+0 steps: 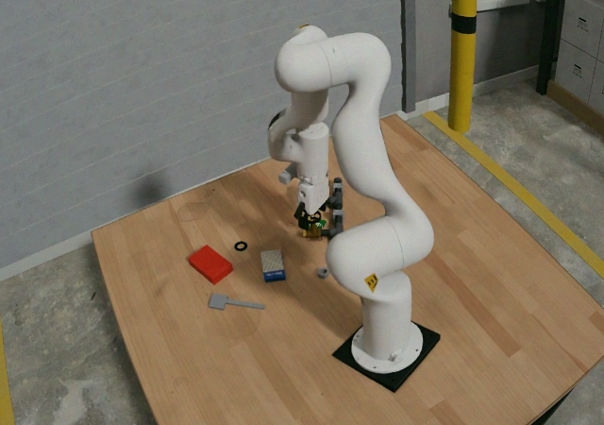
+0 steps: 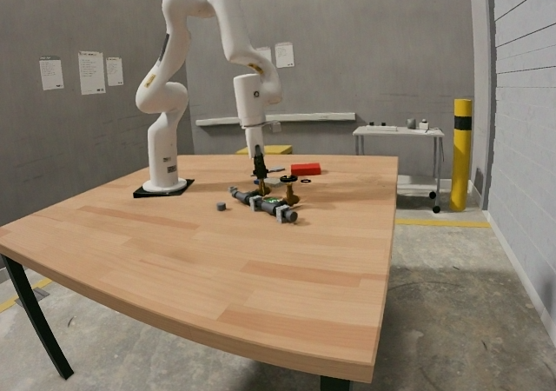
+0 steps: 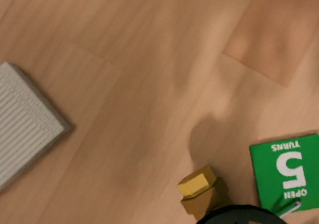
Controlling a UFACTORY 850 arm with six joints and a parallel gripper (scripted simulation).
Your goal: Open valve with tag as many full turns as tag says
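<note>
Right now the green tag is 90 mm below my hand, 50 mm ahead of it and 30 mm to the right of it. The rest, counted from my hand: red block: 330 mm to the left, 80 mm below; grey paddle-shaped tool: 300 mm to the left, 160 mm behind, 90 mm below; blue-and-grey box: 150 mm to the left, 80 mm below, 70 mm behind.
</note>
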